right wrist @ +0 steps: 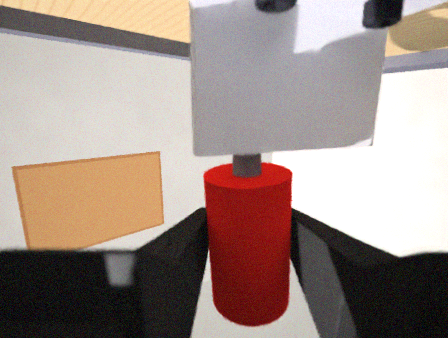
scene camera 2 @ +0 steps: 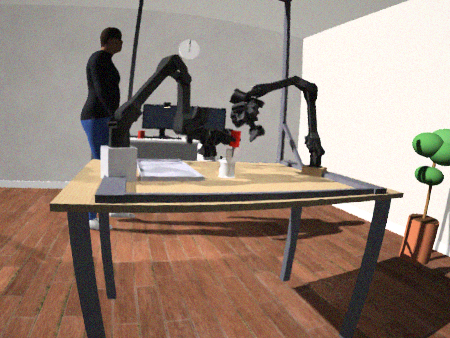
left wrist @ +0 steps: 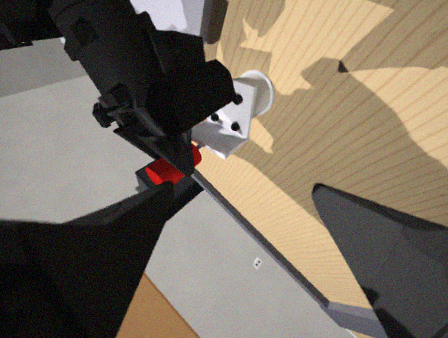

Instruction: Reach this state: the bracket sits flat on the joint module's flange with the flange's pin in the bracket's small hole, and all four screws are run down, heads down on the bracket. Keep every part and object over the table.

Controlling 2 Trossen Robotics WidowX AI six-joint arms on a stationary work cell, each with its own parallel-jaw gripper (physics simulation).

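The white joint module stands on the table. The white L-shaped bracket is on its flange, one leg upright. Three black screw heads show on the bracket in the left wrist view; the right arm blocks the rest. How far each screw is down, and the pin, cannot be told. My right gripper is shut on the red-handled screwdriver; its shaft runs behind the bracket's upright leg in the right wrist view, tip hidden. My left gripper is open and empty, above the bracket.
A grey tray lies on the table left of the module in the scene view. A grey frame rail runs along the near table edge. The right arm reaches across close to the bracket and below the left gripper. A person stands behind the table.
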